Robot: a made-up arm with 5 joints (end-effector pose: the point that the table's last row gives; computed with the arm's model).
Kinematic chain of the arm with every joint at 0, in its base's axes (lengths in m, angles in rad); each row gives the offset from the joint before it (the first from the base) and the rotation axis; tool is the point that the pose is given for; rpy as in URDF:
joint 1: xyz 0.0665 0 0.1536 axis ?
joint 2: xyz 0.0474 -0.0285 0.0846 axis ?
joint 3: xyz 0.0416 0 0.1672 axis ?
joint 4: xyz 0.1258 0 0.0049 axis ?
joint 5: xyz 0.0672 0.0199 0 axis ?
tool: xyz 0 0 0 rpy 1.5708 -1.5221 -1.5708
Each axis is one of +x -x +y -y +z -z.
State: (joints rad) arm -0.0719 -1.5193 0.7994 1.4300 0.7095
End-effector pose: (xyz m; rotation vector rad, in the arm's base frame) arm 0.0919 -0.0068 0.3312 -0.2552 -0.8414 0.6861
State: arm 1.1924 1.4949 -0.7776 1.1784 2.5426
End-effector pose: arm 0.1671 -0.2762 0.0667 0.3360 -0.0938 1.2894
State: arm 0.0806 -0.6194 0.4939 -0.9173 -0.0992
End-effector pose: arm 0.2076 -0.0200 0.4771 0.0880 -2.6144 -0.0806
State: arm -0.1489 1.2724 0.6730 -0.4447 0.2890
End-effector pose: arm 0.2484 0.0186 0.0617 -0.0032 -0.0705 0.3890
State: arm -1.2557 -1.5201 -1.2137 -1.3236 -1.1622
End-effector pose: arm -0.0108 -0.2649 0.2803 -0.6181 0.2169 0.0432
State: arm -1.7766 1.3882 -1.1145 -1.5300 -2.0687
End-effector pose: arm 0.0008 0.3567 0.2623 2.6327 1.0400 -0.0761
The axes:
joint 1: -z
joint 2: +y
joint 3: +y
joint 4: +y
joint 5: -x

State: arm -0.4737 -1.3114 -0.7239 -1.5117 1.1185
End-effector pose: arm -0.1307 -0.1108 0.4051 0.3749 1.2202 1.3508
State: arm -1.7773 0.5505 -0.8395 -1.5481 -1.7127
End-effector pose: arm 0.0192 0.2678 0.4643 -2.8188 -0.5672 0.0031
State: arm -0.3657 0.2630 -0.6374 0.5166 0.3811
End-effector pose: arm 0.3617 0.1038 0.4299 0.0242 -1.4534 0.5734
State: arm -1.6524 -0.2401 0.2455 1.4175 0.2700
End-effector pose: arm 0.0601 0.1839 0.3483 0.1128 -0.1298 1.8698
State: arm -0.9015 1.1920 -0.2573 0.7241 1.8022
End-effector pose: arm 0.2537 0.2228 0.0962 0.0497 0.1096 2.6528
